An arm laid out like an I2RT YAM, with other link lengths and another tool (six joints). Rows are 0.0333 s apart.
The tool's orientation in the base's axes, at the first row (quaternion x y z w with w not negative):
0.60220, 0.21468, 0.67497, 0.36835
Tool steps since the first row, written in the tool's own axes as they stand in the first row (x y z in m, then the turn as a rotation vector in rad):
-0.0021, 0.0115, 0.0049, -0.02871, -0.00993, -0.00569
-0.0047, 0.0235, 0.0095, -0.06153, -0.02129, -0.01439
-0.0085, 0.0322, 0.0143, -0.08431, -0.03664, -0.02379
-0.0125, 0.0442, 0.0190, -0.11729, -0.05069, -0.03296
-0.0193, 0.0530, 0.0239, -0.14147, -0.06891, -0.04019
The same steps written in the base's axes. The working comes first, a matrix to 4 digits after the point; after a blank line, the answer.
The tool's axes in the first row as the columns of a matrix, in the base's axes (used below as rounded here):
-0.0033, -0.2387, 0.9711
0.7558, -0.6365, -0.1538
0.6548, 0.7334, 0.1825

0.0020, -0.0097, 0.0080, -0.00306, -0.01450, -0.02712
0.0036, -0.0200, 0.0159, -0.00869, -0.03074, -0.05853
0.0062, -0.0291, 0.0207, -0.01408, -0.03674, -0.08642
0.0079, -0.0405, 0.0277, -0.01952, -0.05131, -0.11999
0.0106, -0.0520, 0.0306, -0.02211, -0.05688, -0.15051

